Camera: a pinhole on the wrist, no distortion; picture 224 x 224 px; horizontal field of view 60.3 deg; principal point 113.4 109.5 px. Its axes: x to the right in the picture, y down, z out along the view. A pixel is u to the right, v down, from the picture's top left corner.
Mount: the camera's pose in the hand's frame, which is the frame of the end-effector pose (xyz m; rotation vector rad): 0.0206 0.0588 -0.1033 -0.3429 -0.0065 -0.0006
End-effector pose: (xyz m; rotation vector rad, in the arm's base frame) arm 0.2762 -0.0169 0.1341 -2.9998 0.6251 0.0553
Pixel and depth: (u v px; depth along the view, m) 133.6 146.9 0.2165
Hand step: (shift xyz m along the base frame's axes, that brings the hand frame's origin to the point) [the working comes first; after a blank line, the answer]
In the camera's frame: 0.0227 0.0420 0.2165

-0.0317 -0.1660 -0.1001
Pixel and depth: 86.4 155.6 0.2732
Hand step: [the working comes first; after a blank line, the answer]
In the camera's frame: -0.0383 0.0653 0.2732

-0.1051 -0.1754 -0.1447
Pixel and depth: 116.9 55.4 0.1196
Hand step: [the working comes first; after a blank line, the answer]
In the camera's frame: 0.0022 -0.0336 0.1196

-0.0072 -0.0686 -0.0262
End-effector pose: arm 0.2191 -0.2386 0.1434 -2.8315 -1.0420 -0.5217
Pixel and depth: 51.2 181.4 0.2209
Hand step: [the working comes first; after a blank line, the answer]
In the camera's frame: -0.0713 0.0824 0.2209

0.1203 -0.1786 -0.0807
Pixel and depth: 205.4 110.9 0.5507
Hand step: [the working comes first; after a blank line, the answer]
In the camera's frame: 0.2628 0.0040 0.5507

0.4776 0.0611 -0.2842
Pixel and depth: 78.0 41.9 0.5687
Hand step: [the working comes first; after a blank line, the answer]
In the camera's frame: -0.1044 -0.1994 0.5687

0.1210 -0.0071 -0.4955
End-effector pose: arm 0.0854 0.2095 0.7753 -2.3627 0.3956 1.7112
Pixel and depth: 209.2 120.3 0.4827
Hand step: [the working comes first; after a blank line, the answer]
In the camera's frame: 0.2398 0.0270 0.4827

-0.3134 -0.1513 -0.3524
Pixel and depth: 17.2 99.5 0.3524
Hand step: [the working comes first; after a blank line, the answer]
In the camera's frame: -0.1758 -0.0183 0.3524

-0.3085 -0.0625 0.0764
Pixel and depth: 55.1 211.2 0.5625
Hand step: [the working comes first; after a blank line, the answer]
In the camera's frame: -0.1701 0.2967 0.5625

-0.5100 -0.3813 0.0420
